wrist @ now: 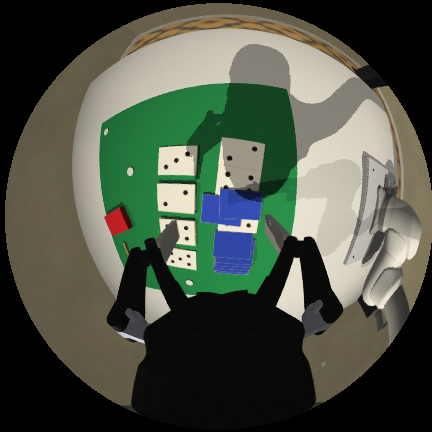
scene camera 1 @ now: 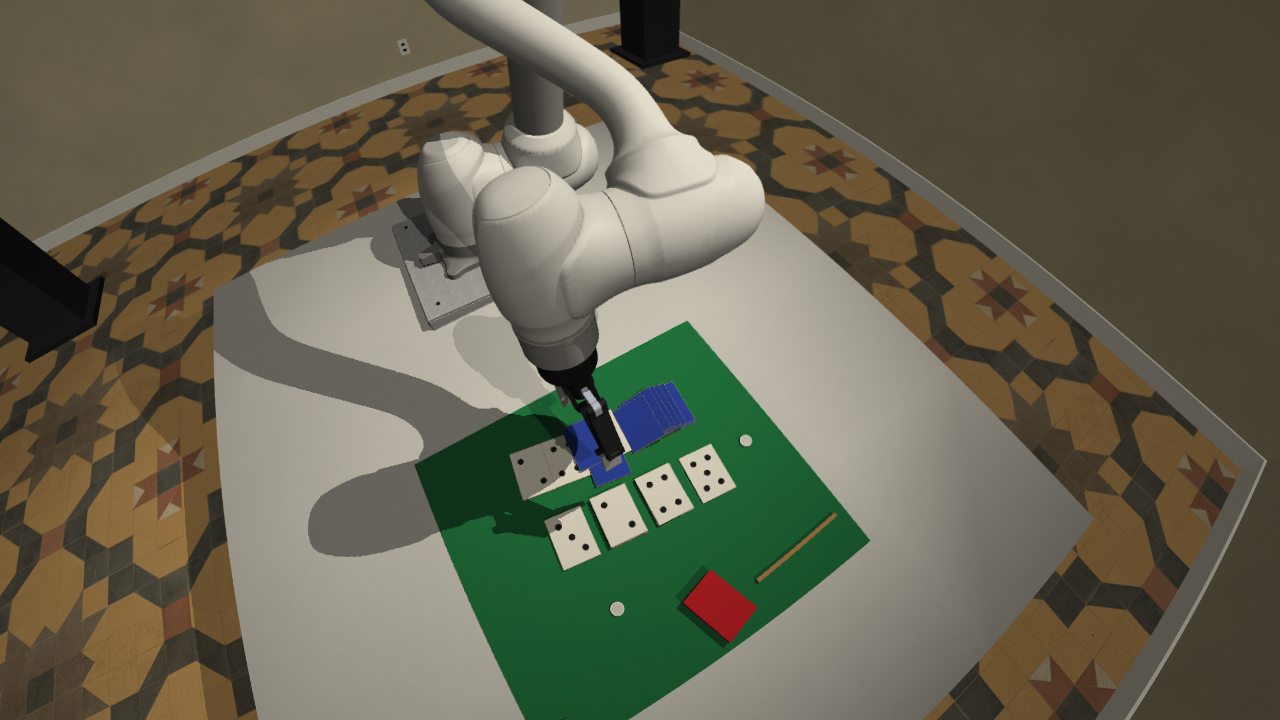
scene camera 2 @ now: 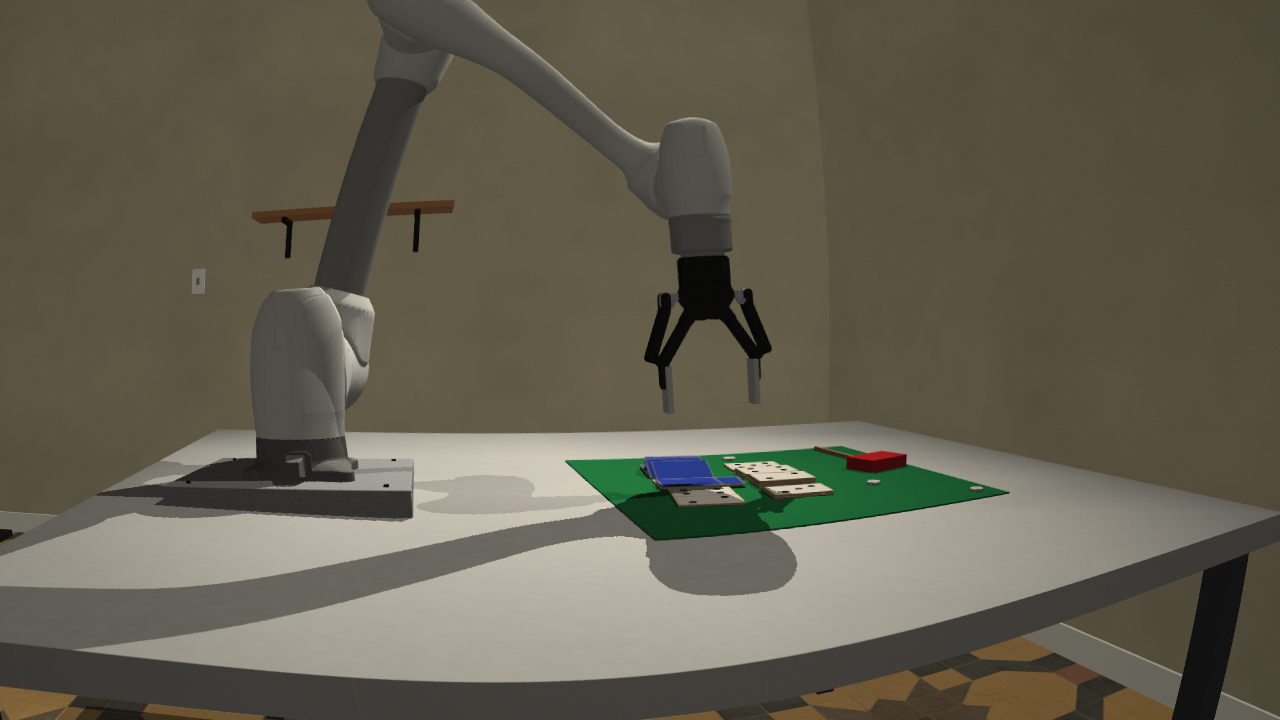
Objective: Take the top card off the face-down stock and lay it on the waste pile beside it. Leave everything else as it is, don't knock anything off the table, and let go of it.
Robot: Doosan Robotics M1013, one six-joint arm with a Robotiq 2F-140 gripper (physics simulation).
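Where they show: gripper, fingertip midpoint: (wrist: 220, 226) (scene camera 1: 590, 431) (scene camera 2: 712, 408); arm's base at its link origin: (wrist: 381, 209) (scene camera 1: 473, 243) (scene camera 2: 303, 473).
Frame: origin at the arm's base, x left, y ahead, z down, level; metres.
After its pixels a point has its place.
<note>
The face-down blue stock (scene camera 1: 646, 417) {x 0.081, y 0.607, z 0.004 m} (wrist: 233, 244) {x 0.064, y 0.603, z 0.010 m} is spread in overlapping layers. One blue card (scene camera 1: 583, 445) {x -0.037, y 0.586, z 0.013 m} (wrist: 241, 205) {x -0.027, y 0.582, z 0.013 m} lies beside it across the dotted face-up waste cards (scene camera 1: 532, 465) {x -0.131, y 0.566, z 0.018 m} (scene camera 2: 707, 497) {x -0.121, y 0.578, z 0.019 m} (wrist: 242, 150) {x -0.142, y 0.572, z 0.019 m}. Another blue card (scene camera 1: 611, 471) {x -0.022, y 0.653, z 0.016 m} (wrist: 211, 209) {x -0.021, y 0.646, z 0.016 m} lies partly under that card, sticking out towards the face-up row. A strip of a white card (wrist: 240, 227) {x 0.026, y 0.586, z 0.019 m} shows between the blue cards and the stock. My gripper (scene camera 2: 710, 407) {x -0.029, y 0.618, z -0.094 m} (wrist: 220, 226) {x -0.029, y 0.618, z -0.094 m} is wide open and empty, raised well above the cards. In scene camera 1 the arm and a finger hide part of the cards.
A row of several face-up cards (scene camera 1: 617, 516) {x -0.057, y 0.725, z 0.010 m} (wrist: 176, 198) {x -0.053, y 0.719, z 0.009 m} lies alongside on the green mat (scene camera 1: 537, 644) {x -0.269, y 0.824, z 0.022 m} (scene camera 2: 921, 492) {x -0.247, y 0.868, z 0.022 m} (wrist: 140, 110) {x -0.301, y 0.808, z 0.022 m}. A red box (scene camera 1: 718, 606) {x -0.012, y 0.931, z 0.002 m} (scene camera 2: 877, 461) {x -0.049, y 0.907, z 0.004 m} (wrist: 117, 221) {x -0.011, y 0.917, z 0.002 m}, a thin stick (scene camera 1: 796, 548) {x 0.146, y 0.937, z 0.015 m} and small white discs (scene camera 1: 616, 608) {x -0.138, y 0.844, z 0.018 m} (scene camera 1: 745, 440) {x 0.202, y 0.740, z 0.017 m} are also there.
</note>
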